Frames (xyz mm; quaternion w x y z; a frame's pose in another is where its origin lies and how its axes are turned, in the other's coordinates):
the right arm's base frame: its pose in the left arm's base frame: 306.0 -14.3 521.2 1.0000 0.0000 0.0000 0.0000
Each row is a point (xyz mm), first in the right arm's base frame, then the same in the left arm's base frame.
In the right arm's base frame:
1: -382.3 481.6 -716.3
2: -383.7 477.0 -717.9
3: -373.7 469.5 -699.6
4: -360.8 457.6 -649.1
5: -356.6 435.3 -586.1
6: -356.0 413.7 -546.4
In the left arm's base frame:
1: -76.3 467.3 -195.1
2: -77.7 462.7 -196.7
3: -67.7 455.2 -178.4
4: -54.8 443.3 -127.9
5: -50.6 421.0 -64.9
6: -50.0 399.4 -25.2

